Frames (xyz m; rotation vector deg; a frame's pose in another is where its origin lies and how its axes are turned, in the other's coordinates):
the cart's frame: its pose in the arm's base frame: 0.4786 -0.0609 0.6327 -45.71 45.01 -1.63
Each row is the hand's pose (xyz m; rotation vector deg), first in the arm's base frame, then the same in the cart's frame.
Working: the arm's base frame: its pose in the cart's frame: 0.0289 0.5795 -0.5445 45.71 -45.01 1.63

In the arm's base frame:
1: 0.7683 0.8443 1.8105 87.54 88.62 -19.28
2: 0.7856 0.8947 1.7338 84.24 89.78 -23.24
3: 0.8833 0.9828 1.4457 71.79 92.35 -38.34
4: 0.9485 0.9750 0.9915 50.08 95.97 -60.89
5: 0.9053 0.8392 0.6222 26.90 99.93 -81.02
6: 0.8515 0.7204 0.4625 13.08 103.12 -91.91
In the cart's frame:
1: -0.7983 -0.1964 1.2707 107.75 61.55 52.29
2: -0.7535 -0.1149 1.2802 106.06 63.47 47.76
3: -0.5309 0.1102 1.2728 99.87 69.40 30.34
4: -0.1993 0.3835 1.1117 86.63 78.65 4.17
5: 0.0402 0.5383 0.8372 69.85 88.27 -18.87
6: 0.1368 0.5715 0.6581 58.70 94.80 -30.67

